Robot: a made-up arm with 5 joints.
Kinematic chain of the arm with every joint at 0, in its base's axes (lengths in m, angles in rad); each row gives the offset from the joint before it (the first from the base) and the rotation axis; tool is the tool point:
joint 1: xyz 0 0 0.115 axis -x
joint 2: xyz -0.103 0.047 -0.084 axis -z
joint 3: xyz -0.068 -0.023 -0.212 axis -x
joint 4: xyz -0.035 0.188 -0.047 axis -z
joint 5: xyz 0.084 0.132 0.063 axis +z
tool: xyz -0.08 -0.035 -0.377
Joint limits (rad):
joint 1: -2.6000..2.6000
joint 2: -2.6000..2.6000
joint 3: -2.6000..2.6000
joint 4: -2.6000..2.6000
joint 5: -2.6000..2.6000
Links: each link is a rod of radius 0.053 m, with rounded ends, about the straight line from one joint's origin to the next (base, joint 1, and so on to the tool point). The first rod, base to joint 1, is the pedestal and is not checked.
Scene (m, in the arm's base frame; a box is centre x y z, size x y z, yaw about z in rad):
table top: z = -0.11
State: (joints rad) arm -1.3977 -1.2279 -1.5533 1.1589 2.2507
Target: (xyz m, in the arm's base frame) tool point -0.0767 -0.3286 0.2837
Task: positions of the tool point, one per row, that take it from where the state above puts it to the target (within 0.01 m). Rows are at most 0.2 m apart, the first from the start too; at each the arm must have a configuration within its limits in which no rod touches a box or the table.
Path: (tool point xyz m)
1: -0.3519 0.1636 0.4130
2: -0.2811 0.0242 0.4837
3: -0.2052 -0.1253 0.4776
4: -0.1344 -0.2506 0.4032
5: -0.0767 -0.3286 0.2837

